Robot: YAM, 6 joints.
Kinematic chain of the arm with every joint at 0, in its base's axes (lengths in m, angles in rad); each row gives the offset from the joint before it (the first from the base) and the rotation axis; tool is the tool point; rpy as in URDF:
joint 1: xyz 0 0 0.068 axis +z
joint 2: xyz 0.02 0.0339 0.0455 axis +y
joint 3: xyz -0.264 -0.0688 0 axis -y
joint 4: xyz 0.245 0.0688 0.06 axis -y
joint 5: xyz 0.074 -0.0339 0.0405 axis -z
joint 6: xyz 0.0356 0 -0.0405 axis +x
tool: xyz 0 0 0 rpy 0 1.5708 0
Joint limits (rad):
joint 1: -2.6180..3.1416
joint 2: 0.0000..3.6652
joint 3: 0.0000..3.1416
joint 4: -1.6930..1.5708
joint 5: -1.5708..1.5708
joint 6: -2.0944..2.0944
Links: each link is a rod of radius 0.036 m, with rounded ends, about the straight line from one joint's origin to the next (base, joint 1, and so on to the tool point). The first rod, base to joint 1, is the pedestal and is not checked.
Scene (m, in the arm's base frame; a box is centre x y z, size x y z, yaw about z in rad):
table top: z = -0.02
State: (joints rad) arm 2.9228 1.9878 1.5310 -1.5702 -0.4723 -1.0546
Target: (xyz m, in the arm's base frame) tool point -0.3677 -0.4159 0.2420
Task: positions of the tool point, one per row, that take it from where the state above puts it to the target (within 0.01 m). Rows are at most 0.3 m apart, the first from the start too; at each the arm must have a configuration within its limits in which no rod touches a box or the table.
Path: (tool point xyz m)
1: -0.2853 0.1412 0.3332
2: -0.1842 0.1670 0.4646
3: -0.0673 0.0941 0.5679
4: -0.0042 -0.0699 0.6110
5: -0.0460 -0.2645 0.5709
6: -0.1890 -0.4021 0.4424
7: -0.3677 -0.4159 0.2420

